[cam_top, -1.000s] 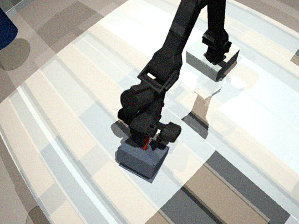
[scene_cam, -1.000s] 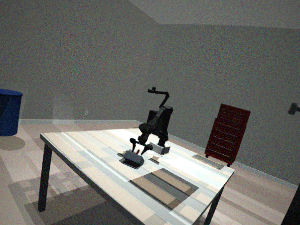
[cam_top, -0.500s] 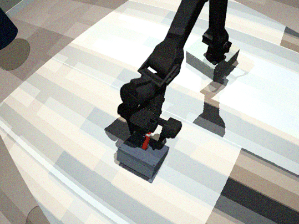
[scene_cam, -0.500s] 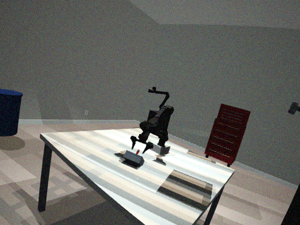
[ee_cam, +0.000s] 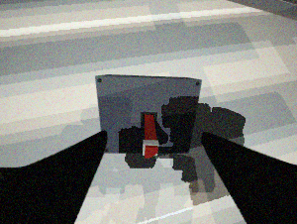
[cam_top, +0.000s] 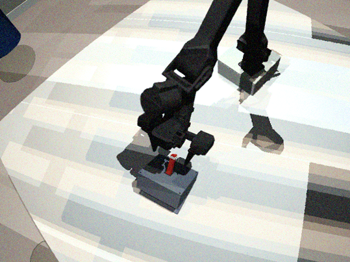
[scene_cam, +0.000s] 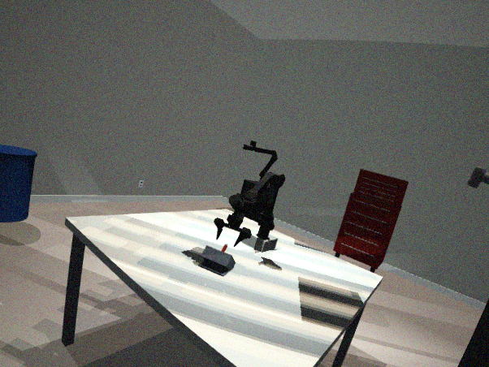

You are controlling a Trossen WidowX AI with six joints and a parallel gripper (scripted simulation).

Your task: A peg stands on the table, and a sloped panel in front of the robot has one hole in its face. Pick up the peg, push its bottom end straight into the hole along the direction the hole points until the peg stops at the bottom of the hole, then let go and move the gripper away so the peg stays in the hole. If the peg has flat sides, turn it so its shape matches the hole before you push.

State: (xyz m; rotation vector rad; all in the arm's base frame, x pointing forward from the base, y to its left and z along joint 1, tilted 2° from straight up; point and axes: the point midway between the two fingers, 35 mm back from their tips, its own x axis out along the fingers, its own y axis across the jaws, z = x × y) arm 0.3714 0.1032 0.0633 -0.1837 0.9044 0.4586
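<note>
The red peg lies 2 cm below my gripper tip. From my gripper tip the other things lie so: sloped panel: 7 cm below, 4 cm ahead, 2 cm to the left.
</note>
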